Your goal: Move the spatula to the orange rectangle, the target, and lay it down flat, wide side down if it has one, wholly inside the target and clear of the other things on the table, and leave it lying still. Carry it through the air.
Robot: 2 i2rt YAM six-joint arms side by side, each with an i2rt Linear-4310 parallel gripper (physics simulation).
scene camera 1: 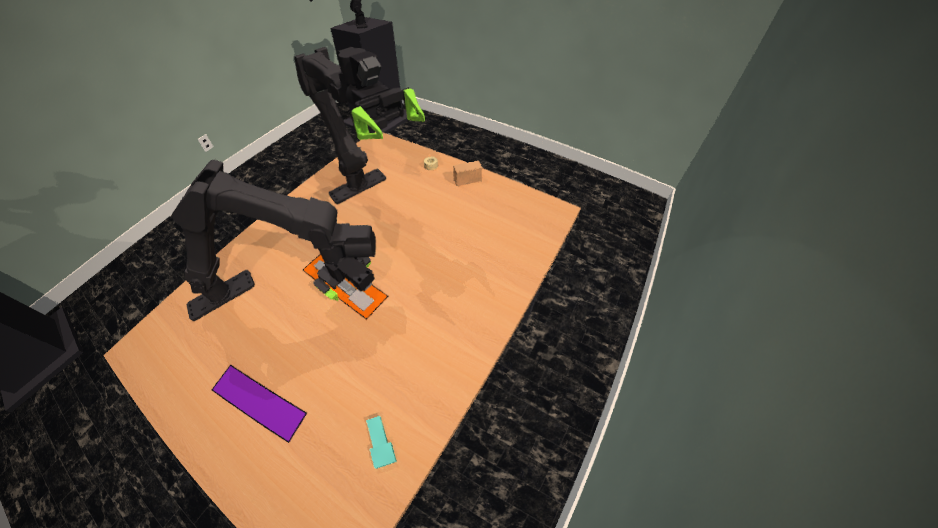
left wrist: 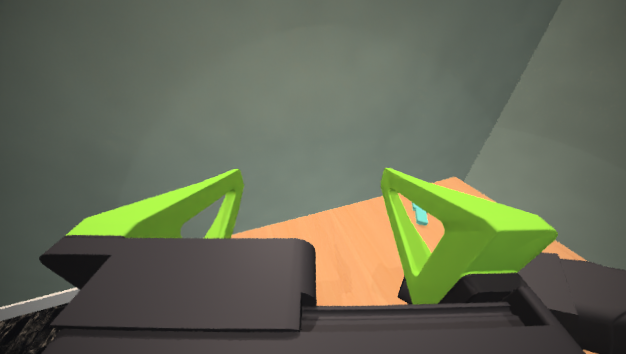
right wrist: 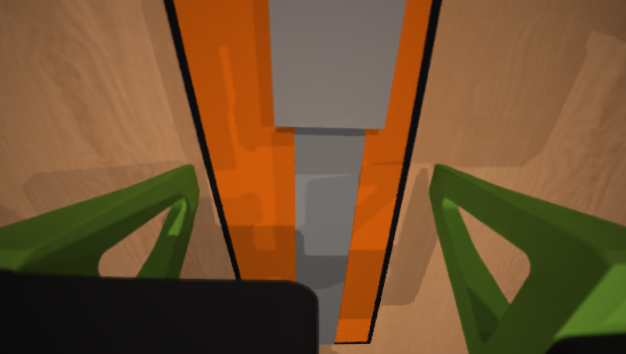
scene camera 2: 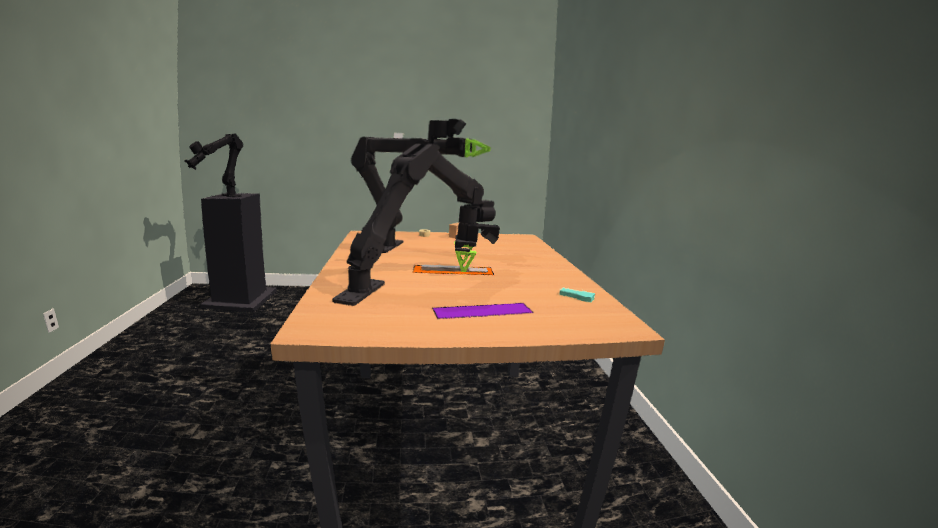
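The grey spatula lies flat on the orange rectangle. Its wide blade is inside the black outline. In the right wrist view the handle reaches down close to the short edge; its end is partly hidden, so I cannot tell whether it touches the outline. My right gripper is open, low over the handle, with one finger on each side and apart from it. My left gripper is open and empty, high above the table's far end.
A purple rectangle and a teal spatula-shaped thing lie toward the near end. A brown block and a pale ring are at the far end.
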